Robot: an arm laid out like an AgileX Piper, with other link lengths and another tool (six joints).
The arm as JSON. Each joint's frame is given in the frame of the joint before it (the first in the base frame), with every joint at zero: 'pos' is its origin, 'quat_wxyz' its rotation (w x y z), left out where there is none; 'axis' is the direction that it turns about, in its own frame. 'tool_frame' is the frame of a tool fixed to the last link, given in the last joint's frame.
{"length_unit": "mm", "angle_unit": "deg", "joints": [
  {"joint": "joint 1", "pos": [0.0, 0.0, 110.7], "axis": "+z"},
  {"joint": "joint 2", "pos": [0.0, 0.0, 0.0], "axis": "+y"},
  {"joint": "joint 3", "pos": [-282.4, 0.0, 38.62], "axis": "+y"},
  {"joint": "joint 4", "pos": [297.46, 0.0, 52.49], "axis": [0.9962, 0.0, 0.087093]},
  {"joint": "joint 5", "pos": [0.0, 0.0, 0.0], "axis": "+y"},
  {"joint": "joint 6", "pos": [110.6, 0.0, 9.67], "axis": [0.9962, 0.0, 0.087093]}
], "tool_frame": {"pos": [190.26, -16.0, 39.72], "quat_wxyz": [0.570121, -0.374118, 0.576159, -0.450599]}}
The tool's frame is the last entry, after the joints.
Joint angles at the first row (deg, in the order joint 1, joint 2, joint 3, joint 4, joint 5, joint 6):
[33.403, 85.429, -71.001, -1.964, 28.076, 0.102]
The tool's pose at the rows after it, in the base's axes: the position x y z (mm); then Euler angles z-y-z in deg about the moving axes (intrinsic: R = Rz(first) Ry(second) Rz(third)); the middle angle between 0 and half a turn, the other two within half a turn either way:
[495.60, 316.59, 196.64, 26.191, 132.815, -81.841]
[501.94, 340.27, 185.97, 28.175, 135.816, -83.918]
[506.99, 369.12, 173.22, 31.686, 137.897, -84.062]
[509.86, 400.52, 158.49, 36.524, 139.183, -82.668]
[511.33, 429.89, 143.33, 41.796, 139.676, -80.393]
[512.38, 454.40, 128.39, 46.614, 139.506, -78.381]
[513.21, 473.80, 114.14, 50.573, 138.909, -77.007]
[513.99, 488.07, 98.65, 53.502, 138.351, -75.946]
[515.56, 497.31, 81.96, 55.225, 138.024, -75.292]
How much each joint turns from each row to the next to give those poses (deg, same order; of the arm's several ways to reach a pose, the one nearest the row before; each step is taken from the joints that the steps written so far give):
[0.724, 5.506, -7.765, 1.316, 6.531, -4.369]
[0.841, 5.803, -7.332, 1.862, 4.709, -4.044]
[0.854, 5.890, -6.719, 2.884, 3.038, -4.011]
[0.740, 5.711, -5.937, 3.853, 1.798, -4.305]
[0.486, 5.145, -4.874, 4.318, 0.833, -4.373]
[0.208, 4.364, -3.604, 4.305, 0.050, -4.633]
[0.045, 3.551, -2.399, 4.017, -0.535, -4.697]
[0.000, 2.913, -1.315, 3.431, -0.969, -4.029]
[0.000, 2.391, -0.503, 2.529, -1.319, -3.033]

